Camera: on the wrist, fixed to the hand. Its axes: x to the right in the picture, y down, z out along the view.
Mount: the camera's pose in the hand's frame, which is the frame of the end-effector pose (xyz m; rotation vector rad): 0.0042 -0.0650 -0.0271 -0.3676 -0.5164 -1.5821
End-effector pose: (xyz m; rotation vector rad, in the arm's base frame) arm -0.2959 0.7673 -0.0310 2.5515 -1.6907 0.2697
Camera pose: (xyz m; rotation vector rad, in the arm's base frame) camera -0.2375 0.7932 -0.0011 2.8045 0.5809 -0.7267
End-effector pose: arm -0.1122 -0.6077 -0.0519 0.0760 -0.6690 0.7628
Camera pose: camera -0.0526 -0.6446 -0.0598 0.4115 -0.9653 -0.9354
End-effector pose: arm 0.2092 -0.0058 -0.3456 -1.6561 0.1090 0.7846
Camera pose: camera 0.2552 -0.0121 -0.2925 -1.2546 -1.5824 -0.0713
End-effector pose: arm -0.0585 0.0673 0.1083 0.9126 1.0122 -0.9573
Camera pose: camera -0.1255 0.0714 0.0865 -0.6682 1.3042 -2.0284
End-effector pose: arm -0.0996 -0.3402 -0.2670 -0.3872 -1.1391 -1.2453
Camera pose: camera -0.1447 -0.3855 -0.2967 -0.0232 1.5026 2.5331
